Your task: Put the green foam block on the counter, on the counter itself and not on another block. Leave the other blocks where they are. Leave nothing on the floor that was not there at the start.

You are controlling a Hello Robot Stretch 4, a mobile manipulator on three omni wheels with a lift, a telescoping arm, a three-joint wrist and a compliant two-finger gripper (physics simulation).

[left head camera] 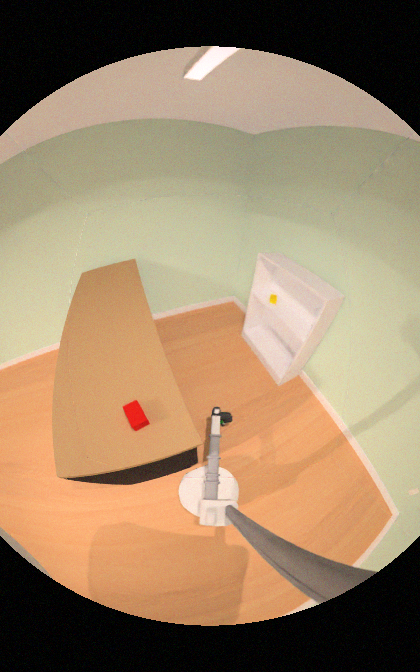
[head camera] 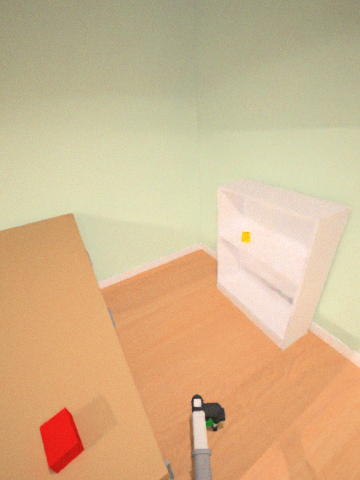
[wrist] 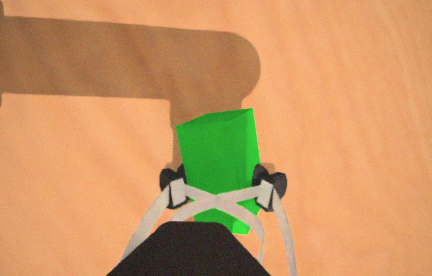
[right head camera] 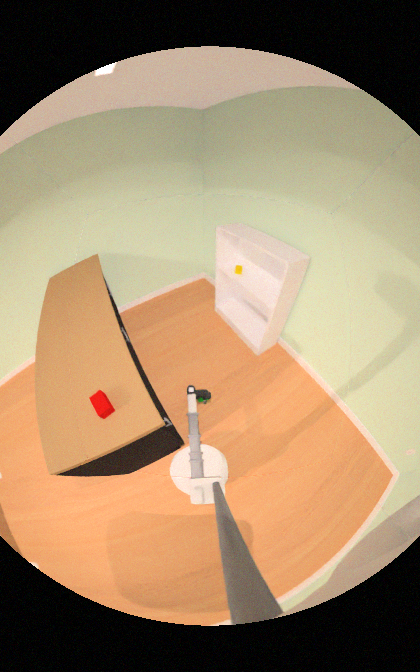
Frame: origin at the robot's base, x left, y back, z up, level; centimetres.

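Seen in the pictures: gripper, between the fingertips: (wrist: 223, 177).
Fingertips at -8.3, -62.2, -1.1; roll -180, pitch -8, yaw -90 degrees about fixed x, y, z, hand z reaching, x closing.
Note:
A point is followed by its place in that frame, as x, y, z.
The green foam block (wrist: 217, 155) {-5.4, -60.4, 4.2} (head camera: 212, 424) {-7.2, -58.5, 2.5} (right head camera: 201, 400) is between the two fingertips in the wrist view, with a fingertip pressed against each long side. My gripper (wrist: 223, 177) {-8.3, -62.2, -1.1} is shut on it. The block stands over the wood floor; whether it touches the floor I cannot tell. In the head view the arm and the gripper body hide most of the block. The counter (head camera: 45, 320) {56.6, -65.5, 88.2} (left head camera: 110, 340) (right head camera: 80, 340) is at the left, and the gripper is beyond its right edge, low beside it.
A red block (head camera: 61, 440) {30.8, -27.5, 92.8} (left head camera: 136, 415) (right head camera: 102, 404) lies on the counter near its near end. A white shelf unit (head camera: 320, 270) {-80.3, -108.9, 65.2} (left head camera: 315, 340) (right head camera: 285, 305) stands at the right by the wall, with a yellow block (head camera: 246, 236) {-48.3, -154.3, 66.1} (left head camera: 273, 299) (right head camera: 238, 269) on its middle shelf.

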